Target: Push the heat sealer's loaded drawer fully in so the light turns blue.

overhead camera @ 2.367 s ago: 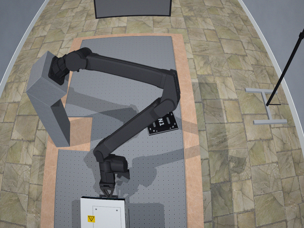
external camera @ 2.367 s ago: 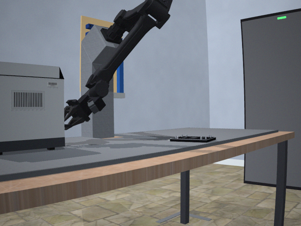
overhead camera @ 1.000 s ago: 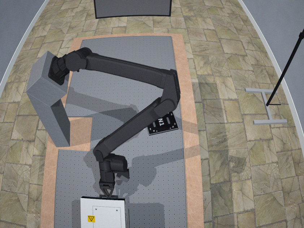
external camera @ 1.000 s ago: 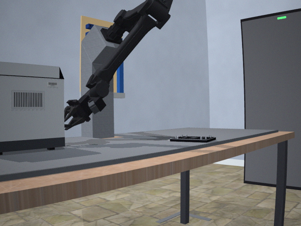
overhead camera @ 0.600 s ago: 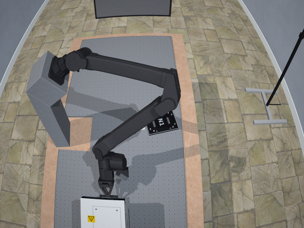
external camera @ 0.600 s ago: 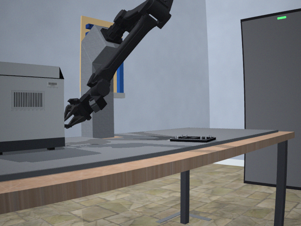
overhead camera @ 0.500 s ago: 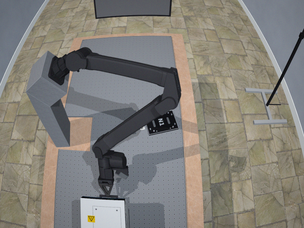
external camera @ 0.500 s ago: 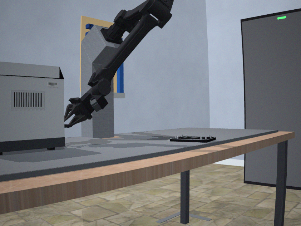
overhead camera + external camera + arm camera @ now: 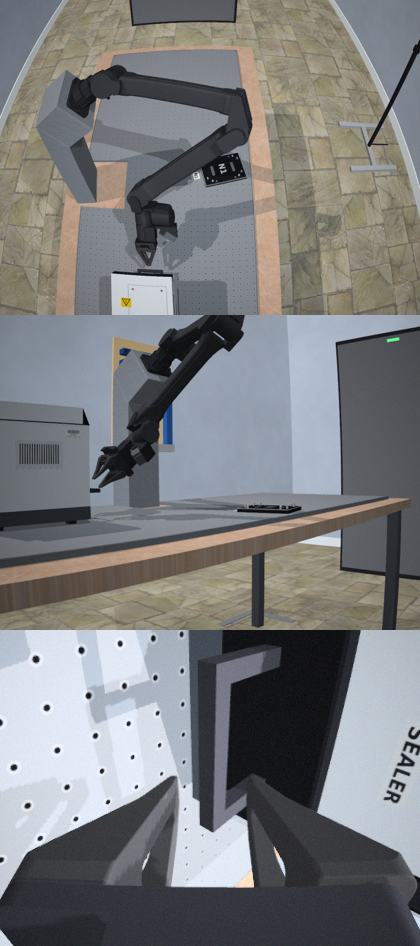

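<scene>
My gripper is now 140 mm to the left of the sealer drawer, 30 mm above it and 10 mm past it. From my hand the other things lie so: white tag 400 mm to the left, 190 mm ahead, 100 mm below.
</scene>
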